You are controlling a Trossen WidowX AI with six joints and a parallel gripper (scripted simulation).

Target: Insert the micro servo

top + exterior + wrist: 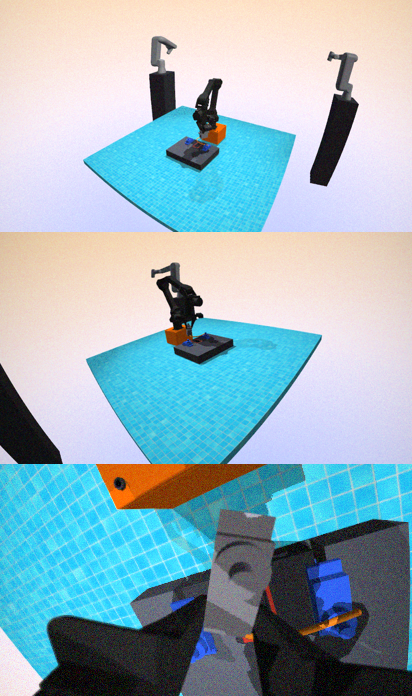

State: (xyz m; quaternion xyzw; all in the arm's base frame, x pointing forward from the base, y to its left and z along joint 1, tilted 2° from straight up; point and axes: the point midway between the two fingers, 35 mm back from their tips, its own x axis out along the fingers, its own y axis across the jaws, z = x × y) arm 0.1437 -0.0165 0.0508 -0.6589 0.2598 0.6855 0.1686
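The dark grey deck lies 17 cm ahead of my gripper tip, 2 cm to the right of it and 10 cm below it.
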